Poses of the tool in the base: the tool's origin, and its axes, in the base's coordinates. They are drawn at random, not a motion.
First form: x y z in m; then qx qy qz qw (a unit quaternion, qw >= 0).
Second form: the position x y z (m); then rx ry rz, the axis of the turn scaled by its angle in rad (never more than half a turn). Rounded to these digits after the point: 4 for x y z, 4 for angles.
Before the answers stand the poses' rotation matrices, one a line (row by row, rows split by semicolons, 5 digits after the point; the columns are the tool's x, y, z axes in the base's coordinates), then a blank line. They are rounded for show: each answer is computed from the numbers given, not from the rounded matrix.
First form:
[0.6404, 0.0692, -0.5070, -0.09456, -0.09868, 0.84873, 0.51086]
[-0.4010, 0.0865, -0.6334, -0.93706, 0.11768, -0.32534, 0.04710]
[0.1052, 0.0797, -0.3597, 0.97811, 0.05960, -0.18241, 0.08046]
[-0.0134, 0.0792, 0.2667, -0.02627, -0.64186, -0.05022, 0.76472]
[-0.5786, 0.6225, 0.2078, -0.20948, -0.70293, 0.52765, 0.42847]
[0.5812, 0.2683, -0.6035, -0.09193, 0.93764, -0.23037, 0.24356]
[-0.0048, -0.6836, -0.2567, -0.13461, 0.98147, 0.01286, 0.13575]
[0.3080, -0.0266, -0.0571, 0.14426, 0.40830, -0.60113, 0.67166]
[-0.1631, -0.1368, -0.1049, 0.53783, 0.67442, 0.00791, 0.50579]
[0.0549, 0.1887, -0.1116, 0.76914, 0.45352, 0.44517, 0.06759]
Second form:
-0.46016 -0.84850 -0.26134; 0.88583 -0.45857 -0.07089; -0.05969 -0.26412 0.96264
0.76061 -0.18990 0.62082; -0.25119 -0.96787 0.01170; 0.59864 -0.16484 -0.78387
0.92635 0.14594 -0.34724; 0.08724 -0.97995 -0.17914; -0.36643 0.13565 -0.92051
0.17098 0.11053 -0.97905; -0.04309 0.99358 0.10465; 0.98433 0.02429 0.17465
-0.54506 -0.15767 -0.82344; 0.74667 0.35540 -0.56229; 0.38131 -0.92132 -0.07599
-0.86446 -0.06018 0.49909; -0.28461 0.87696 -0.38722; -0.41438 -0.47678 -0.77522
-0.92690 -0.26772 0.26301; -0.26074 0.96343 0.06179; -0.26993 -0.01130 -0.96281
-0.05613 0.92531 0.37504; -0.68970 0.23567 -0.68467; -0.72191 -0.29709 0.62496
0.09018 0.71745 0.69075; 0.73346 0.42135 -0.53339; -0.67373 0.55473 -0.48822
0.19229 0.63746 0.74610; 0.75782 -0.57950 0.29981; 0.62349 0.50776 -0.59451

[0.6404, 0.0692, -0.5070, -0.2276, -0.2375, 2.0429]
[-0.4010, 0.0865, -0.6334, -2.8587, 0.3590, -0.9925]
[0.1052, 0.0797, -0.3597, 2.9247, 0.1782, -0.5454]
[-0.0134, 0.0792, 0.2667, -0.0571, -1.3949, -0.1091]
[-0.5786, 0.6225, 0.2078, -0.5230, -1.7551, 1.3174]
[0.5812, 0.2683, -0.6035, -0.2511, 2.5614, -0.6293]
[-0.0048, -0.6836, -0.2567, -0.3898, 2.8424, 0.0372]
[0.3080, -0.0266, -0.0571, 0.3249, 0.9196, -1.3540]
[-0.1631, -0.1368, -0.1049, 1.2974, 1.6269, 0.0191]
[0.0549, 0.1887, -0.1116, 2.3176, 1.3665, 1.3414]

